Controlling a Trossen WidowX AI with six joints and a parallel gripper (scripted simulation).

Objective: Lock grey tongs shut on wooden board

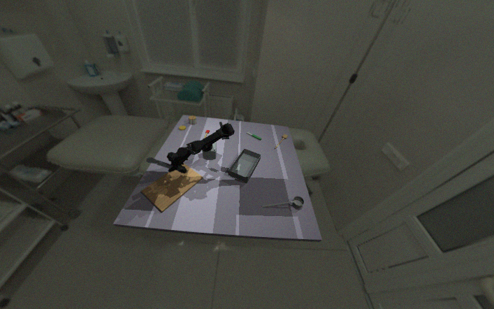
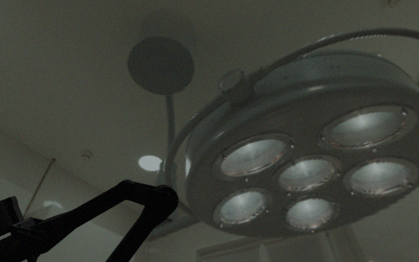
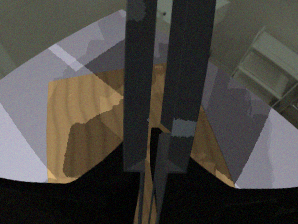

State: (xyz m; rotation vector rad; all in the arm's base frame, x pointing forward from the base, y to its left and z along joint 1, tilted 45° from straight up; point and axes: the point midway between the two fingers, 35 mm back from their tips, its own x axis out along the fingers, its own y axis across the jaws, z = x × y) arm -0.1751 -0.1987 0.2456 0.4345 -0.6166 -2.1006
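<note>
Right now the wooden board is 140 mm below my gripper tip. From my gripper tip the other things lie so: dark spatula (730 mm to the left, 270 mm ahead, 150 mm below); roasting tin (520 mm ahead, 250 mm to the left, 120 mm below).
</note>
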